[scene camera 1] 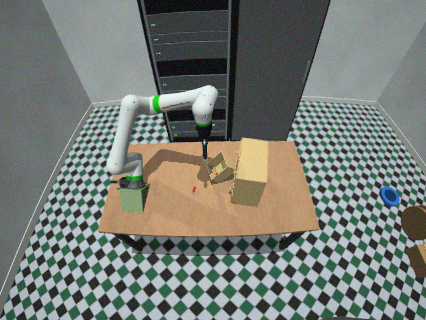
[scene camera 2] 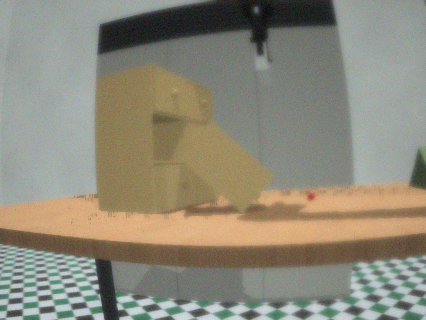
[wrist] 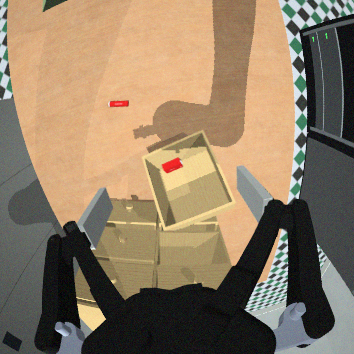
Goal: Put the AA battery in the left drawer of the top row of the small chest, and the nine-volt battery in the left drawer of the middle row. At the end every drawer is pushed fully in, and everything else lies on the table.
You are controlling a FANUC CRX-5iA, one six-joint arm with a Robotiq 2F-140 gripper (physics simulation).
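The tan chest stands on the table with its knobbed front towards the robot base. Its left middle-row drawer sticks far out and slants down, its front end low at the table. The red nine-volt battery lies inside that drawer near the low front end. The top-row left drawer looks pushed in. The red AA battery lies on the table before the chest. My gripper is open and empty, above the slanted drawer's area.
The robot base stands on a green block at the table's far left in scene camera 1. A dark server rack stands behind the table. The right-column drawer fronts show beside the slanted drawer in the wrist view.
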